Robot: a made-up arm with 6 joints.
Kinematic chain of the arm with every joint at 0, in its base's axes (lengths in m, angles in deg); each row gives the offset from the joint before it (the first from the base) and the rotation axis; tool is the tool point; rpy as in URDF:
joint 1: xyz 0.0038 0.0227 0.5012 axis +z
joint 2: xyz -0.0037 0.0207 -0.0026 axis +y
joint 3: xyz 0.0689 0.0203 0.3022 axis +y
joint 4: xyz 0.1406 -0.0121 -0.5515 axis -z
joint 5: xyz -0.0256 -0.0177 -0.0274 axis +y
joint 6: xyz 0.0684 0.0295 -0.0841 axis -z
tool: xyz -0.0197 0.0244 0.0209 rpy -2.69 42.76 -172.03
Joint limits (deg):
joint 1: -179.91..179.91
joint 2: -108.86..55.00
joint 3: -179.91..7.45
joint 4: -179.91..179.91
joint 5: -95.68..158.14
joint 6: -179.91..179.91
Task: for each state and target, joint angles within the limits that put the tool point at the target. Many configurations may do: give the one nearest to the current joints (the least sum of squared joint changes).
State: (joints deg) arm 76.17 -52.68 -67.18 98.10 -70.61 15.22
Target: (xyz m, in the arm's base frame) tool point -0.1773 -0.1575 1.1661
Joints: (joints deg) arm 40.78 -82.47 -74.92 93.29 -82.05 16.50
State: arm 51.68 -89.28 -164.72 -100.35 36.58 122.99
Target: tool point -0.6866 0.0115 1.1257
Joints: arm 8.37 -85.57 -120.93 -106.11 5.08 120.06
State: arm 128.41 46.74 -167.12 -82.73 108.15 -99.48
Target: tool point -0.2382 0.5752 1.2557
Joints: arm 118.56 31.38 -161.45 -91.58 82.35 -115.48
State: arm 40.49 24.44 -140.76 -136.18 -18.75 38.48
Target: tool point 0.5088 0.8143 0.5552
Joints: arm 56.16 55.00 -132.14 -135.09 9.19 40.37
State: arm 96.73 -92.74 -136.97 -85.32 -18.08 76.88
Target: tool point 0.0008 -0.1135 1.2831
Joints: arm 126.85 -66.99 -91.89 -109.45 -16.57 67.59
